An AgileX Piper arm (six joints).
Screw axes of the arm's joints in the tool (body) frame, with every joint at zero. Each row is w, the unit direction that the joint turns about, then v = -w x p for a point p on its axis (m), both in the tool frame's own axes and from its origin. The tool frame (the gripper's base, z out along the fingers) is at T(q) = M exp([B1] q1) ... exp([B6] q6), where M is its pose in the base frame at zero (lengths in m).
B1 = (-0.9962, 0, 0.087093, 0, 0.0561, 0)
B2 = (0, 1, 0, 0.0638, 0, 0.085)
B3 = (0, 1, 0, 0.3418, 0, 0.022)
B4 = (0, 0, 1, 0, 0, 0)
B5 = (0, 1, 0, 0.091, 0, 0)
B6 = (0, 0, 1, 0, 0, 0)
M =
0.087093 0 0.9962 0.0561
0 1 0 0
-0.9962 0 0.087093 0.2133
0 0 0 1
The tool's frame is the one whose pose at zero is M.
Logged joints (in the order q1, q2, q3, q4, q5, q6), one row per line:
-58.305, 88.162, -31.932, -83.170, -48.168, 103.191
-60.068, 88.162, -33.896, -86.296, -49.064, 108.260
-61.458, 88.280, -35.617, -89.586, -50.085, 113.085
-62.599, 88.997, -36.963, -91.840, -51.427, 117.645
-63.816, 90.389, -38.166, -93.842, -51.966, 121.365
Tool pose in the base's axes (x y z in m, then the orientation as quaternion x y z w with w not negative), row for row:
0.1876, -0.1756, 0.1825, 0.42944, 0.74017, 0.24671, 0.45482
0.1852, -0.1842, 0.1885, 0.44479, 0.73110, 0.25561, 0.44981
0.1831, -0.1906, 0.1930, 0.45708, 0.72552, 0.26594, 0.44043
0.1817, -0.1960, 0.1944, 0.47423, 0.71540, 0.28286, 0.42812
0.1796, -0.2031, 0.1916, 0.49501, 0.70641, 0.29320, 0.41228
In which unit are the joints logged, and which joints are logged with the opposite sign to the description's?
The joints are logged in degrees. Opposite sign: none.
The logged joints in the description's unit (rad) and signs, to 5 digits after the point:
-1.01761, 1.53872, -0.55732, -1.45159, -0.84069, 1.80102
-1.04838, 1.53872, -0.59160, -1.50615, -0.85633, 1.88949
-1.07264, 1.54078, -0.62163, -1.56357, -0.87415, 1.97371
-1.09256, 1.55329, -0.64513, -1.60291, -0.89757, 2.05329
-1.11380, 1.57759, -0.66612, -1.63785, -0.90698, 2.11822

